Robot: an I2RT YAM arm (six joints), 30 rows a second.
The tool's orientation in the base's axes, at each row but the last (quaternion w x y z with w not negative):
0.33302, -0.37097, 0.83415, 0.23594
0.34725, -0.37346, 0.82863, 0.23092
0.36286, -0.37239, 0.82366, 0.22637
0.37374, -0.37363, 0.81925, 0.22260
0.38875, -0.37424, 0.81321, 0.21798
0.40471, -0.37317, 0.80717, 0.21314
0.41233, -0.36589, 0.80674, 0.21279
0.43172, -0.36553, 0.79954, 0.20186
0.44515, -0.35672, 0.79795, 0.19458
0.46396, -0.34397, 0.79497, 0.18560
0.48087, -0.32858, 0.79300, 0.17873
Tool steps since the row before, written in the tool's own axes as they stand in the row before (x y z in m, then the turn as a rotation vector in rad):
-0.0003, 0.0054, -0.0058, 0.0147, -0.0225, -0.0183
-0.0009, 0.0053, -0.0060, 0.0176, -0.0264, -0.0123
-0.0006, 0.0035, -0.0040, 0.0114, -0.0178, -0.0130
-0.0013, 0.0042, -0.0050, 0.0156, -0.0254, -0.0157
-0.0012, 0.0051, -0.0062, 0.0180, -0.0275, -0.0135
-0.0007, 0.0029, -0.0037, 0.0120, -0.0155, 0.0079
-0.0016, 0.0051, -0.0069, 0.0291, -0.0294, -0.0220
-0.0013, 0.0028, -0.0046, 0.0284, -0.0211, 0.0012
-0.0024, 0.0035, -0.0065, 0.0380, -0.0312, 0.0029
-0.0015, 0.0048, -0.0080, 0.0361, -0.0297, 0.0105
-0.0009, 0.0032, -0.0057, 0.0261, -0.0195, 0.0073
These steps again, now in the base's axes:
-0.0062, -0.0003, 0.0049, 0.0031, -0.0323, -0.0018
-0.0061, -0.0002, 0.0052, 0.0072, -0.0322, -0.0084
-0.0042, -0.0001, 0.0034, 0.0030, -0.0245, -0.0023
-0.0049, 0.0000, 0.0045, 0.0059, -0.0329, -0.0046
-0.0064, -0.0003, 0.0050, 0.0075, -0.0338, -0.0079
-0.0038, -0.0003, 0.0028, 0.0112, -0.0098, -0.0150
-0.0068, -0.0005, 0.0055, -0.0001, -0.0451, -0.0126
-0.0042, -0.0006, 0.0036, 0.0064, -0.0246, -0.0246
-0.0055, -0.0008, 0.0054, 0.0116, -0.0341, -0.0336
-0.0078, -0.0010, 0.0052, 0.0157, -0.0277, -0.0358
-0.0056, -0.0008, 0.0034, 0.0098, -0.0188, -0.0258

